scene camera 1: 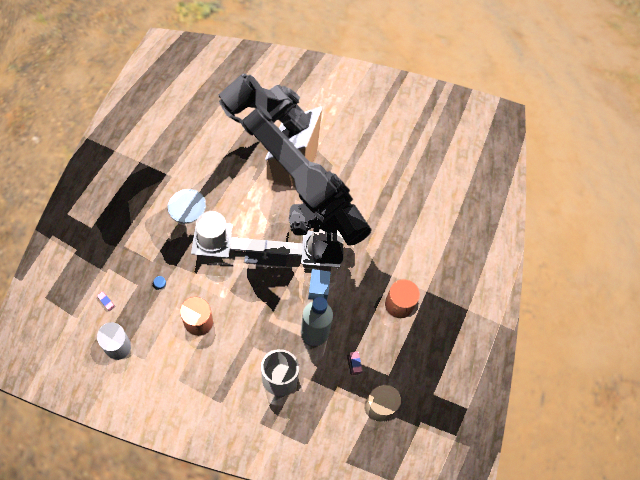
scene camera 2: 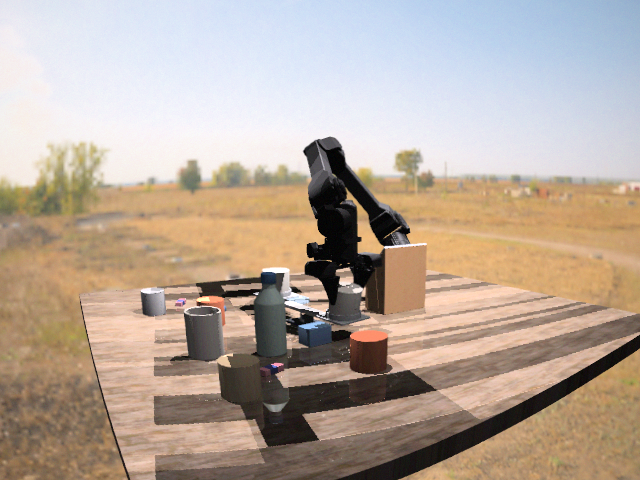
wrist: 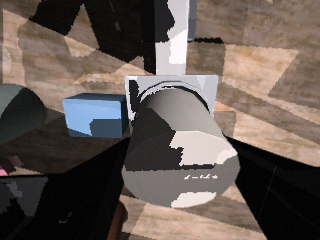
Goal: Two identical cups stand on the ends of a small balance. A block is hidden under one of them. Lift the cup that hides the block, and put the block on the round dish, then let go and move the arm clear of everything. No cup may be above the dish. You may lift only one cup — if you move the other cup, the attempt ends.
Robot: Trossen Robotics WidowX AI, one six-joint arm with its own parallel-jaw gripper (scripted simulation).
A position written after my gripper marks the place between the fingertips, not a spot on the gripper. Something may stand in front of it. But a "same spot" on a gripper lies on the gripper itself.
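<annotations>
My gripper: visible in scene camera 1 [325,241], scene camera 2, wrist view. Same spot on the gripper: [scene camera 2: 361,274] and [wrist: 278,223].
</annotations>
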